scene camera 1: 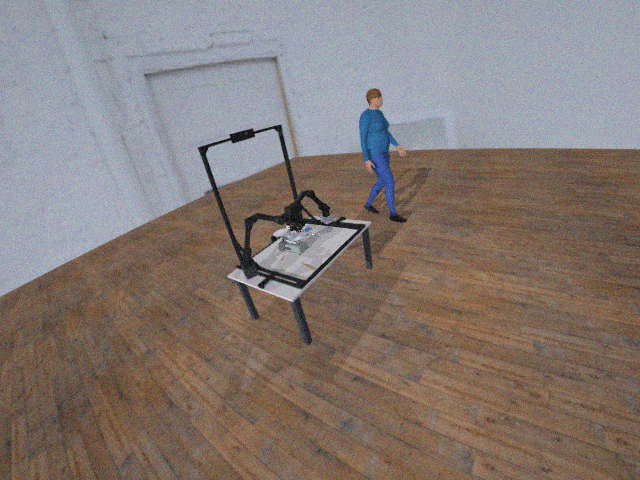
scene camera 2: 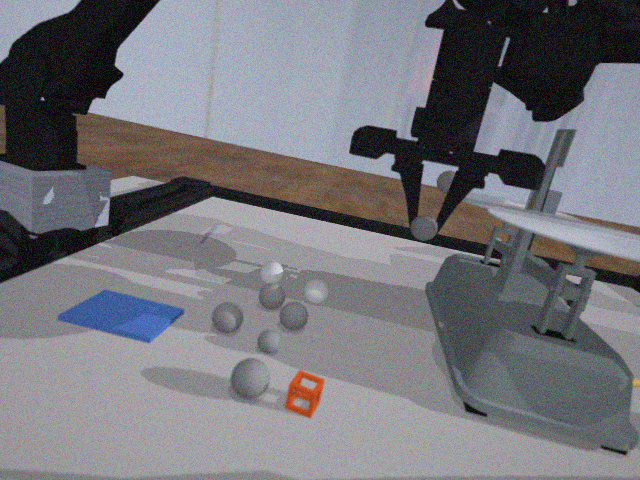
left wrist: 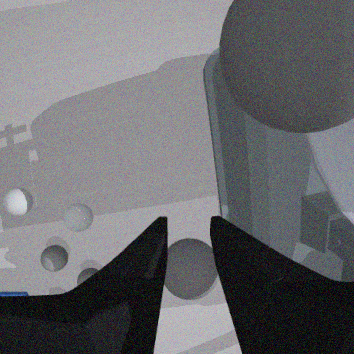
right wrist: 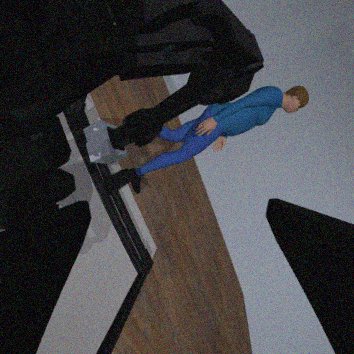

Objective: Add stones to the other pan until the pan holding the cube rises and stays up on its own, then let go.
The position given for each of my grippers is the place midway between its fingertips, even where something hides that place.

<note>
A blue flat pad [scene camera 2: 112, 312] and an orange wire-frame cube [scene camera 2: 313, 396] rest on the table. Further things: my left gripper [scene camera 2: 423, 232], my right gripper [scene camera 2: 482, 32] and a grey balance scale [left wrist: 267, 186].
My left gripper also shows in the left wrist view [left wrist: 188, 224]. My right gripper is seen too in the right wrist view [right wrist: 179, 208]. The left wrist view does not show the orange wire-frame cube, which is hidden by my left gripper. The right wrist view misses the orange wire-frame cube: it is out of frame.
</note>
